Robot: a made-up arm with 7 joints. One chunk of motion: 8 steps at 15 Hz.
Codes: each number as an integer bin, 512 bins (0 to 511) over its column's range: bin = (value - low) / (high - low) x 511, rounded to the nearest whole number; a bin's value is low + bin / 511 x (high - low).
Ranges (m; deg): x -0.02..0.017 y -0.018..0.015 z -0.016..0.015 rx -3.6..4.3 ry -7..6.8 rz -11.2..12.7
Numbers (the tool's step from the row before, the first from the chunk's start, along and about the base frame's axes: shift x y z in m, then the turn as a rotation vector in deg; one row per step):
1: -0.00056 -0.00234 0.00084 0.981 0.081 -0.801
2: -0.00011 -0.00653 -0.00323 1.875 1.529 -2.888
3: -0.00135 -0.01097 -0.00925 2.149 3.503 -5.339
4: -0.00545 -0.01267 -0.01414 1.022 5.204 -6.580
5: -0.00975 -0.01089 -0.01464 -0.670 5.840 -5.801
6: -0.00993 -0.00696 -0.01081 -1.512 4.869 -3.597
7: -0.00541 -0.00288 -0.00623 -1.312 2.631 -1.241
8: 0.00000 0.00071 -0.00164 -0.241 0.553 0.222
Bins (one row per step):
1: 268 242 278 296 262 222
2: 275 178 210 354 316 178
3: 258 109 111 372 389 125
4: 201 83 31 299 452 99
5: 142 110 22 190 475 115
6: 139 171 86 135 439 163
7: 201 234 161 148 357 213
8: 276 290 237 217 280 244

